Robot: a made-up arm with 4 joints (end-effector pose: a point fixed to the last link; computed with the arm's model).
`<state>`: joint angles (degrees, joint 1 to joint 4).
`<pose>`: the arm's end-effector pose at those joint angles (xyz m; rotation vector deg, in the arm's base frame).
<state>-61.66 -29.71 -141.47 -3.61</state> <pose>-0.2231 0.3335 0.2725 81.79 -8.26 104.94</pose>
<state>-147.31 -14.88 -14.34 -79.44</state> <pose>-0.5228 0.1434 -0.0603 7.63 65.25 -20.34</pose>
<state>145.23 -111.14 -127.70 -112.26</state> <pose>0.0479 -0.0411 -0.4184 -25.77 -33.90 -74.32</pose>
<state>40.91 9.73 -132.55 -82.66</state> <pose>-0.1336 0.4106 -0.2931 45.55 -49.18 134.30</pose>
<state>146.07 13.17 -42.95 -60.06</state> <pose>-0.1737 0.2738 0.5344 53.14 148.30 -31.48</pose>
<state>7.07 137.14 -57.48 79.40</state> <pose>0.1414 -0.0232 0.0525 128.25 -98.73 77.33</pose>
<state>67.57 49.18 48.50 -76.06</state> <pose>-0.1153 -0.3764 0.4973 -68.91 -142.74 -58.45</pose>
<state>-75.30 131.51 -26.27 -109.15</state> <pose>0.0422 -0.0904 -0.4242 18.15 11.63 125.59</pose>
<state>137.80 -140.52 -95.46 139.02</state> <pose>-0.0437 -0.2281 0.0438 -100.55 -109.14 36.69</pose>
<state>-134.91 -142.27 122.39 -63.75</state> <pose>0.1193 0.5549 0.4389 52.32 -113.23 59.79</pose>
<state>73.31 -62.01 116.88 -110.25</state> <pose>0.4179 -0.1470 -0.3422 3.49 -66.21 -111.51</pose>
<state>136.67 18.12 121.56 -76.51</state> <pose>0.2422 -0.4627 -0.1194 -56.45 65.30 121.14</pose>
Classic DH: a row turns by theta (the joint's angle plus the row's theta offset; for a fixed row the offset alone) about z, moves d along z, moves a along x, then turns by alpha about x. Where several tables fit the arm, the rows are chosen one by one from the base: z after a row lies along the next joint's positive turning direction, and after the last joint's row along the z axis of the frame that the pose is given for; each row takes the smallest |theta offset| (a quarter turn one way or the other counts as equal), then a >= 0, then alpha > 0; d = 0 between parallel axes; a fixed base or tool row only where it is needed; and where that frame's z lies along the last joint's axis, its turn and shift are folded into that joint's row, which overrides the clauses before.
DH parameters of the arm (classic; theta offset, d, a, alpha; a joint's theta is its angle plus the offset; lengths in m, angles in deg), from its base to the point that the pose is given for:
base (fixed): 0 0.104 0 90
joint 1: -90 -0.064 0.01 90
joint 2: 90 0.013 0.058 90
joint 3: -90 0.052 0.395 90
joint 4: 0 -0.037 -0.068 90
tool (fixed): 0 -0.17 0 0

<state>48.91 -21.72 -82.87 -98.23</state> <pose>-0.0048 0.5692 0.2340 68.12 -126.42 90.66</pose>
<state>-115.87 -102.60 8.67 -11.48</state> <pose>-0.2426 0.3231 -0.1557 45.25 79.02 -107.37</pose>
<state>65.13 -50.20 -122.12 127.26</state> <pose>-0.2624 0.1219 0.0695 -109.08 -12.37 15.96</pose>
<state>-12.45 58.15 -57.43 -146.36</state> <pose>0.2384 0.3097 -0.2632 46.04 -84.52 68.30</pose>
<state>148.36 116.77 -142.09 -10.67</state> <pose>0.2738 -0.2294 0.0260 -68.52 -2.54 -9.63</pose>
